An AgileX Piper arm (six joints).
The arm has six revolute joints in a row. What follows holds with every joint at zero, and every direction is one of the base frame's.
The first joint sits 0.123 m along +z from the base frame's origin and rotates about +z.
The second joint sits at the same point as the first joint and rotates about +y.
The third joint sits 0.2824 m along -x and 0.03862 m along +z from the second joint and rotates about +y.
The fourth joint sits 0.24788 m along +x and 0.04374 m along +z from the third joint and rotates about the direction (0.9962, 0, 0.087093).
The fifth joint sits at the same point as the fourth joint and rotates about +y.
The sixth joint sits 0.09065 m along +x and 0.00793 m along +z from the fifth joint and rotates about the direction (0.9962, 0, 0.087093).
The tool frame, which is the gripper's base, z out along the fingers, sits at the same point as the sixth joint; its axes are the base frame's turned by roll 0, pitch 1.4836 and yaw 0 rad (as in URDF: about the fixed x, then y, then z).
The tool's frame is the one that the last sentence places.
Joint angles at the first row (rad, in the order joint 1, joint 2, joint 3, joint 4, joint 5, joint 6):
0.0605, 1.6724, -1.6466, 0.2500, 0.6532, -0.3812
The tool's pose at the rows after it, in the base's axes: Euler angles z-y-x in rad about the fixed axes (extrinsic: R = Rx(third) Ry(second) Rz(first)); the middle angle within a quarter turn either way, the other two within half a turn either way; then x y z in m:
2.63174 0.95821 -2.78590 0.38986 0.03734 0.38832
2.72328 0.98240 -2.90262 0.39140 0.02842 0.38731
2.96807 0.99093 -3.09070 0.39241 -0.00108 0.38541
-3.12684 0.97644 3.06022 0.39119 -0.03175 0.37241
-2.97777 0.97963 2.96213 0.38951 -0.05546 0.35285
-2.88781 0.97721 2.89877 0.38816 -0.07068 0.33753
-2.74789 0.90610 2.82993 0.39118 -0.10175 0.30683
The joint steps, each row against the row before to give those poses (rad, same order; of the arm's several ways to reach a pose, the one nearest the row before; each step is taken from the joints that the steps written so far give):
0.0000, 0.0000, 0.0000, 0.0000, 0.0000, 0.0000
-0.0084, 0.0000, 0.0040, -0.1013, -0.0184, 0.0712
-0.0635, 0.0000, 0.0047, -0.0854, -0.0016, 0.1217
-0.0758, -0.0026, 0.0513, -0.0156, -0.0363, 0.0474
-0.0596, -0.0024, 0.0844, 0.0000, -0.0938, 0.0327
-0.0379, 0.0040, 0.0578, 0.0000, -0.0684, 0.0154
-0.0739, 0.0531, 0.0377, 0.0000, -0.0373, 0.0406

